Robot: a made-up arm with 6 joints. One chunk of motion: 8 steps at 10 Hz.
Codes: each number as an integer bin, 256 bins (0 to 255) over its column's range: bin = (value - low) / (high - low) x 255, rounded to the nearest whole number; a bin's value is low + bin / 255 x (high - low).
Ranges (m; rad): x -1..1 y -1..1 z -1..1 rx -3.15..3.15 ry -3.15..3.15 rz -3.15..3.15
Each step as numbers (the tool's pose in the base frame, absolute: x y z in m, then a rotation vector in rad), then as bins.
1 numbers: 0.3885 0.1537 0.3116 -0.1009 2.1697 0.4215
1 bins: 177 147 167 123 215 145
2 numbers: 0.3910 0.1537 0.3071 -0.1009 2.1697 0.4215
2 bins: 177 147 167 123 215 145
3 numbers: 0.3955 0.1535 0.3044 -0.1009 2.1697 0.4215
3 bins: 178 147 166 123 215 145
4 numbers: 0.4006 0.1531 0.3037 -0.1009 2.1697 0.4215
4 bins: 179 147 166 123 215 145
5 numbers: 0.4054 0.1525 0.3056 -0.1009 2.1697 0.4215
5 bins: 179 147 166 123 215 145
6 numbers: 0.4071 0.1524 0.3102 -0.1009 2.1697 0.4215
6 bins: 179 147 167 123 215 145
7 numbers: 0.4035 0.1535 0.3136 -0.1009 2.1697 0.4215
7 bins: 179 147 167 123 215 145
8 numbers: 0.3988 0.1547 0.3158 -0.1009 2.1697 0.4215
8 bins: 178 147 168 123 215 145
